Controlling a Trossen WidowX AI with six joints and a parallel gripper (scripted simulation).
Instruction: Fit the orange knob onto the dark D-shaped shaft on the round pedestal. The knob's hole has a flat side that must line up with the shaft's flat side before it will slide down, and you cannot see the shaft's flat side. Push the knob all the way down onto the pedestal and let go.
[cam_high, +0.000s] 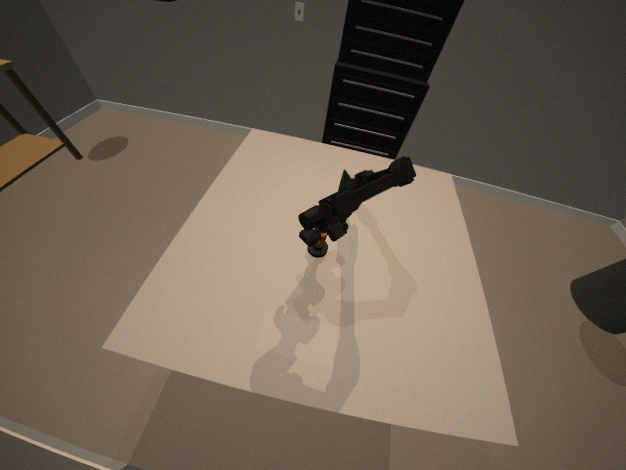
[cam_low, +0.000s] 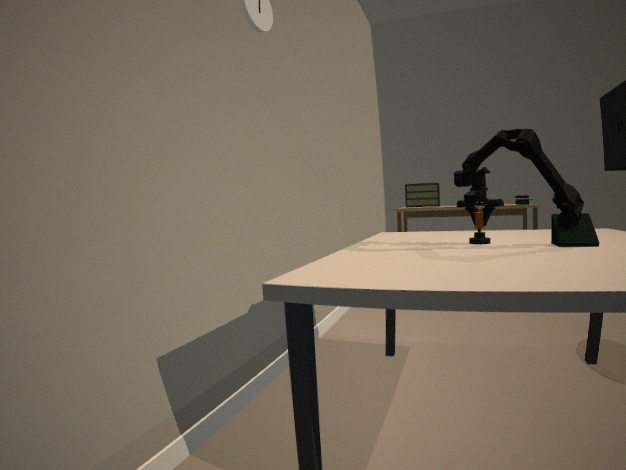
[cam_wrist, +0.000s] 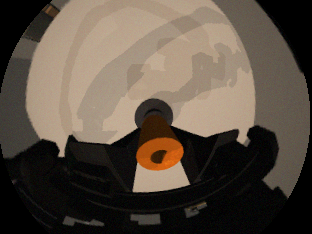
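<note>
Right now the orange knob is 20 mm above my gripper tip. Round my gripper tip: dark round pedestal: 40 mm below.
</note>
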